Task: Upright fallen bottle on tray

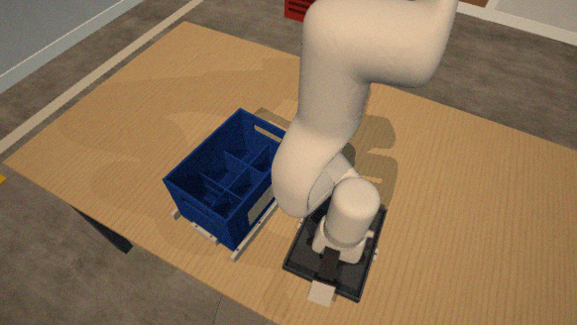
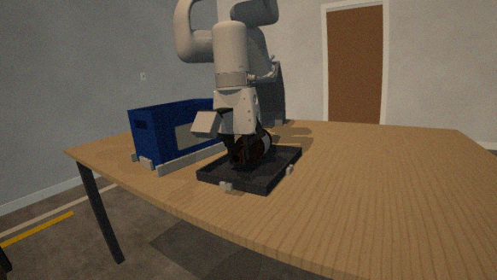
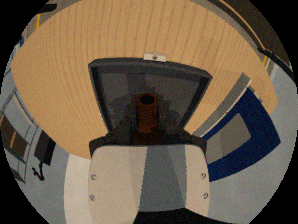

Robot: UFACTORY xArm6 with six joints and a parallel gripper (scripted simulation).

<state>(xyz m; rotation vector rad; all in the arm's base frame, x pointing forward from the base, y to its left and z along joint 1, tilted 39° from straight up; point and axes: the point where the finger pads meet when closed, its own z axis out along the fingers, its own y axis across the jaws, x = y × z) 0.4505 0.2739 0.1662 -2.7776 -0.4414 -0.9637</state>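
My hand is 50 mm past the brown bottle and 20 mm to the left of it. The rest, counted from my hand: tray (70 mm behind, 50 mm below, 30 mm to the right); then blue crate (300 mm to the right, 20 mm above, 10 mm ahead).
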